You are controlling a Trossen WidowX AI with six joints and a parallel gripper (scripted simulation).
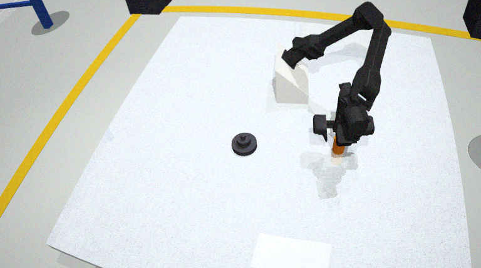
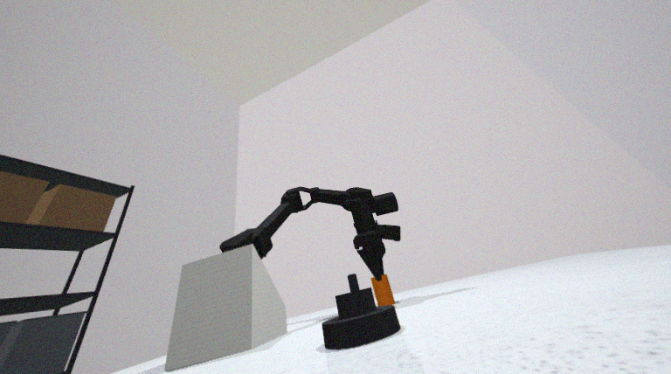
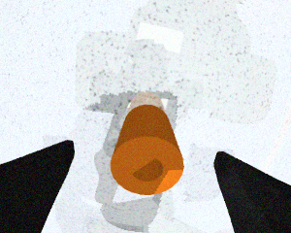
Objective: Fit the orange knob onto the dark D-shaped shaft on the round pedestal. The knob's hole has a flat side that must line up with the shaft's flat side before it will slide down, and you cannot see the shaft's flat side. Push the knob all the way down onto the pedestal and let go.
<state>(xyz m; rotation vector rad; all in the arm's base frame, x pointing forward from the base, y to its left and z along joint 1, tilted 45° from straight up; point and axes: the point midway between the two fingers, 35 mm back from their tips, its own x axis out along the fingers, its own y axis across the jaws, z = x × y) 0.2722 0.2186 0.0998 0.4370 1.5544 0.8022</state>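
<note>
Right now my gripper tip is 2 cm above the orange knob. From my gripper tip the other things lie so: round pedestal: 5 cm ahead, 31 cm to the right, 2 cm below.
</note>
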